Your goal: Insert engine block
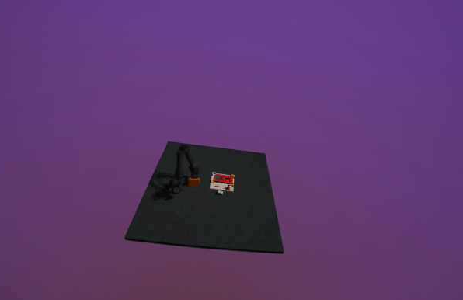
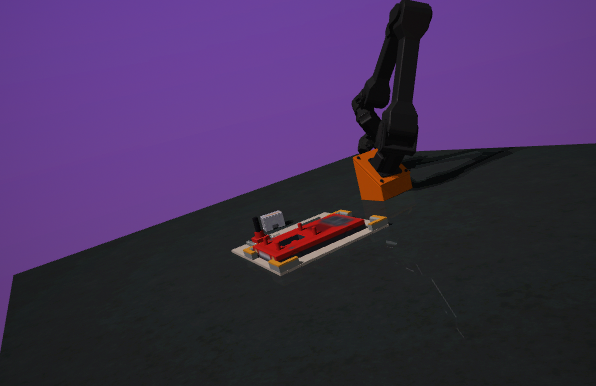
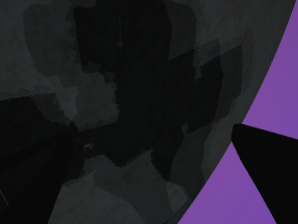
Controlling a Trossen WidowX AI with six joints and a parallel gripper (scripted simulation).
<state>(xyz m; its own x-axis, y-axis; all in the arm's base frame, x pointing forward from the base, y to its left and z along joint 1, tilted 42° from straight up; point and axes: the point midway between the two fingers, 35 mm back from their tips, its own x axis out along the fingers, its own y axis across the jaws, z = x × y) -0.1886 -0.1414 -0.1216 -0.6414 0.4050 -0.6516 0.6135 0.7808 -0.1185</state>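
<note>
The engine block lies 50 cm ahead of my gripper tip, 11 cm to the left of it and 2 cm below it. Also, from my gripper tip: dark upright peg (57 cm ahead, 19 cm to the left, 1 cm above); cream base plate (51 cm ahead, 28 cm to the left, 2 cm below).
</note>
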